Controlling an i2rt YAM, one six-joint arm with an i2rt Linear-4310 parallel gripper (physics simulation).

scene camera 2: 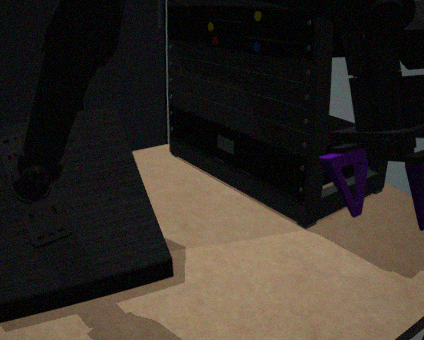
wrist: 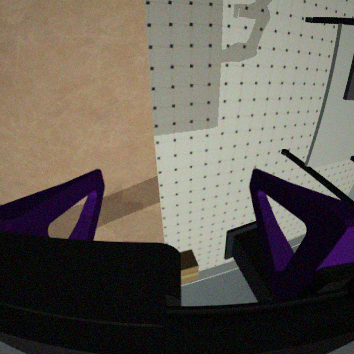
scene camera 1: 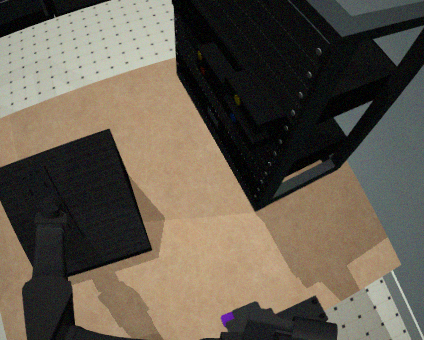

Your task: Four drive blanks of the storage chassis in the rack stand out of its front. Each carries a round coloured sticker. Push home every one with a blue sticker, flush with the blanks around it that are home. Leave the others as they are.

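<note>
The dark rack (scene camera 1: 267, 199) (scene camera 2: 320, 100) holds the storage chassis. Four blanks stand out of its front, in two rows. The blue sticker (scene camera 1: 232, 117) (scene camera 2: 256, 46) is on the lower blank at the right, beneath the right yellow sticker (scene camera 1: 237, 99) (scene camera 2: 258, 16). The red sticker (scene camera 1: 202, 71) (scene camera 2: 215, 40) is on the lower blank at the left, beneath the left yellow sticker (scene camera 1: 200, 55) (scene camera 2: 210, 26). The blanks' dark edges are hard to make out. My gripper (scene camera 2: 389, 222) (wrist: 176, 176), with purple fingers, is wide open and empty, away from the chassis front; scene camera 1 shows it partly, at the bottom edge.
A black base plate (scene camera 1: 100, 200) (scene camera 2: 125, 250) carries the arm, left of the rack. The rack stands on a tan table top (scene camera 1: 200, 240) (scene camera 2: 240, 280) (wrist: 75, 90). A white perforated surface (scene camera 1: 90, 55) (wrist: 200, 165) lies beyond its edges. A grey label (scene camera 2: 225, 144) is low on the rack's front.
</note>
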